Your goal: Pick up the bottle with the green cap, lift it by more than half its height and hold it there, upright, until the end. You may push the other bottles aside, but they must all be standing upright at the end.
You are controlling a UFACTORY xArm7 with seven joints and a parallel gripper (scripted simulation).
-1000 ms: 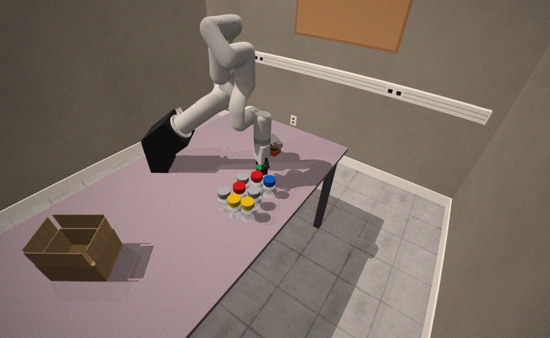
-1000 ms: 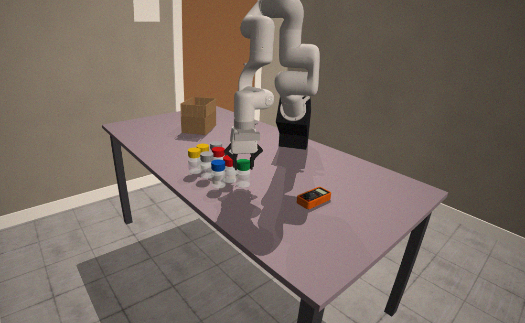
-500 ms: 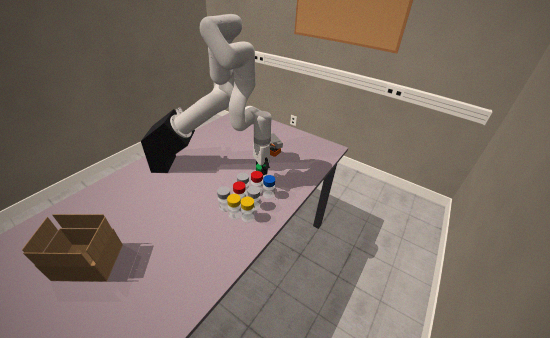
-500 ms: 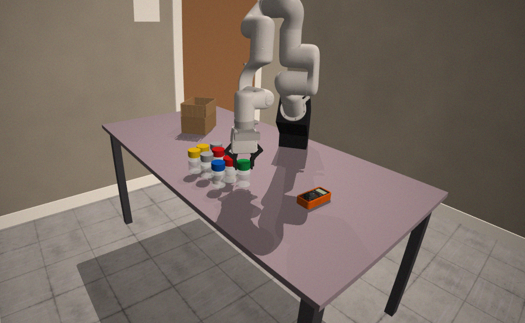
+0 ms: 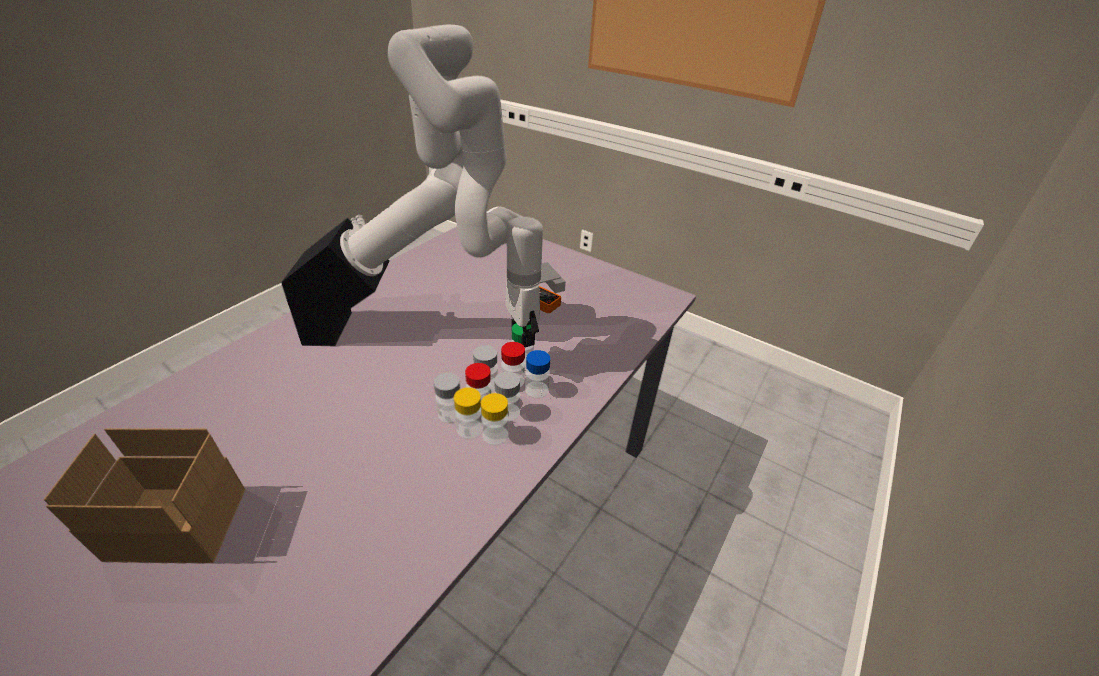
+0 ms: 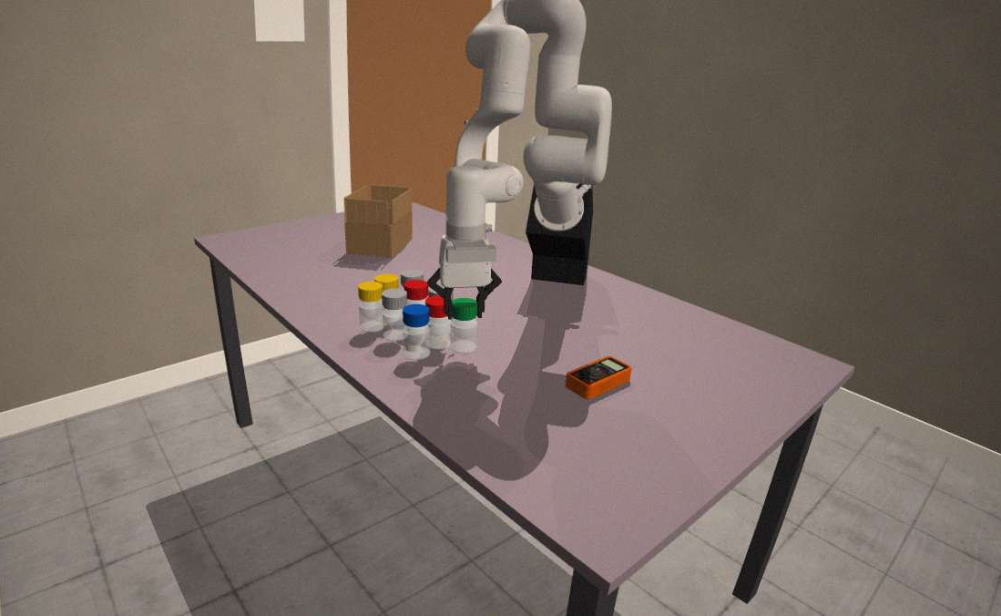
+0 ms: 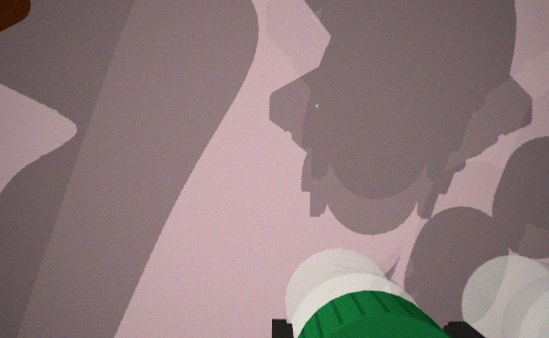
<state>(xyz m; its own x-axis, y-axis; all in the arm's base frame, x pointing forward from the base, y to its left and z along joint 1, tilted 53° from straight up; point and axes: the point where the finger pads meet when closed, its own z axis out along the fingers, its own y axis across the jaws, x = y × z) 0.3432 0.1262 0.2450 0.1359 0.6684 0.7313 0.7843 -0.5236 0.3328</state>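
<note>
Right now the blue-capped bottle is 10 cm ahead of my hand, 6 cm below it and 2 cm to the right of it. From my hand the other things lie so: cardboard box (78 cm to the right, 3 cm below, 3 cm ahead); green-capped bottle (5 cm below); orange multimeter (22 cm behind, 20 cm to the left, 9 cm below).
</note>
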